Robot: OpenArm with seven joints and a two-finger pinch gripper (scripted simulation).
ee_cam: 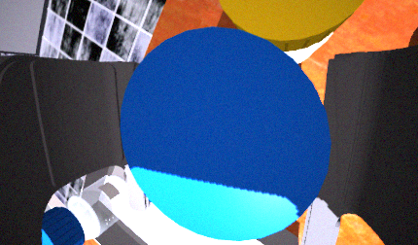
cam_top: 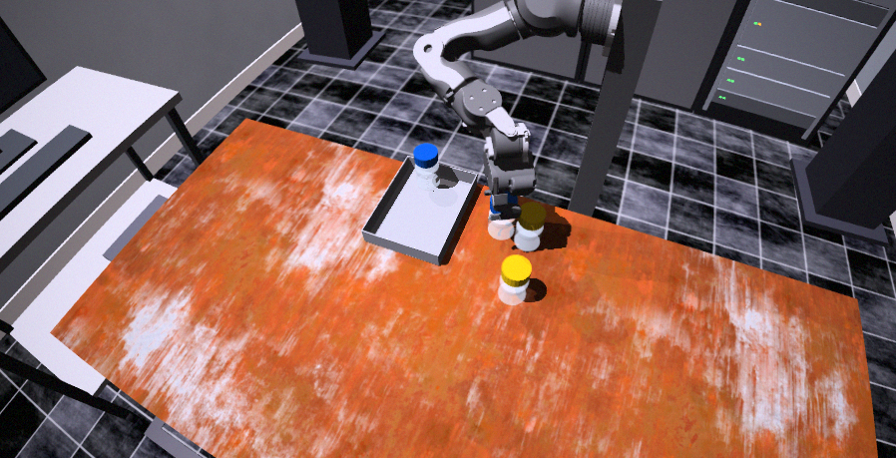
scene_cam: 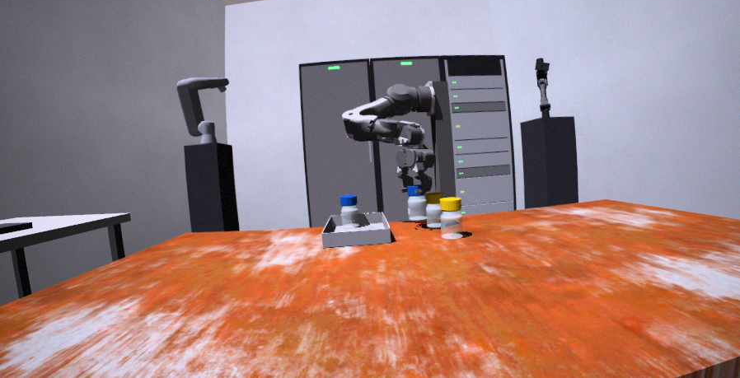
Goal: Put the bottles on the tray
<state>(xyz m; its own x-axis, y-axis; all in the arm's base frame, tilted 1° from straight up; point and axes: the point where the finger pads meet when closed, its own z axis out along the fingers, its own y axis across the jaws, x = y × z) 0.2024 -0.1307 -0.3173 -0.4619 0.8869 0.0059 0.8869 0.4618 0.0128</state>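
Now: hand 180 mm to the left of the grey tray, 110 mm above it and 20 mm past it.
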